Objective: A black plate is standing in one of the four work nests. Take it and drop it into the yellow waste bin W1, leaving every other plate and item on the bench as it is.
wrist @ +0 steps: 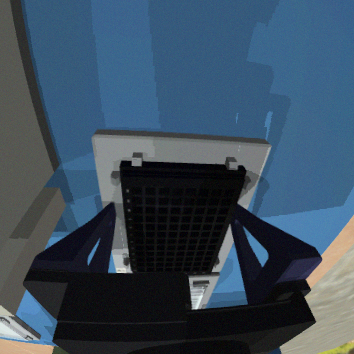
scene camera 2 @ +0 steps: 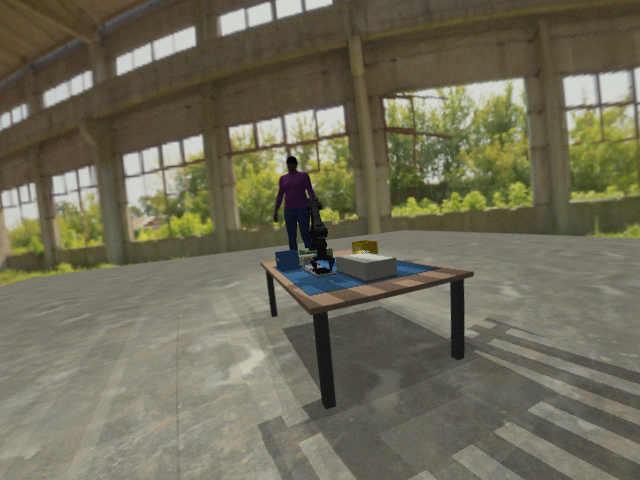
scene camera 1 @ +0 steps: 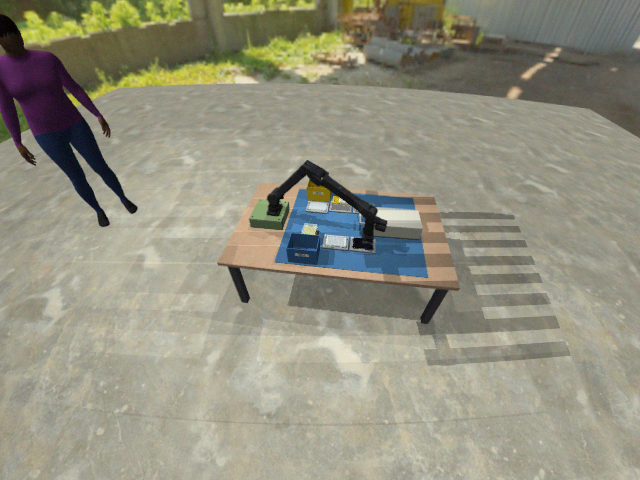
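Pixels of known places: gripper, fingertip midpoint: [wrist: 173,207] [scene camera 2: 323,272] [scene camera 1: 366,244]; arm's base, link origin: [scene camera 2: 316,249] [scene camera 1: 275,210].
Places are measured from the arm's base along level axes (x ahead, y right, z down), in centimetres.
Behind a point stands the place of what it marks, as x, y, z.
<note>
The black plate [scene camera 1: 356,243] {58.9, 17.4, 5.3} [wrist: 175,220] {65.0, 15.9, 5.3}, a gridded microplate, sits in a light grey work nest [wrist: 180,145] {70.8, 15.6, 6.5} at the front of the blue mat. My gripper [scene camera 1: 364,243] {65.2, 15.8, 6.5} [scene camera 2: 324,265] {65.2, 15.8, 6.5} [wrist: 173,207] {65.2, 15.8, 6.5} is open and empty, pointing down over this nest. In the wrist view its fingers stand on either side of the plate, one beyond each long edge; their exact height against the plate is hard to tell. The yellow waste bin [scene camera 1: 318,193] {26.2, -26.0, 0.4} [scene camera 2: 364,246] {35.0, -28.3, -1.7} stands at the back left of the mat in the first scene view. The bin's inside is hidden.
A long grey-white box [scene camera 1: 400,227] {85.8, 5.3, -2.0} [scene camera 2: 366,267] {100.2, 3.9, -0.1} stands close beside the nest. A nest with a white plate [scene camera 1: 336,241] {46.1, 18.0, 5.1} adjoins it. A blue bin [scene camera 1: 303,250] {29.2, 37.5, -3.8} [scene camera 2: 287,260] {36.8, 32.4, 0.5} stands at the front left, a pale yellow item [scene camera 1: 310,228] {27.9, 12.1, 2.0} behind it. Another white plate [scene camera 1: 316,206] {26.4, -16.6, 5.7} lies near the yellow bin.
</note>
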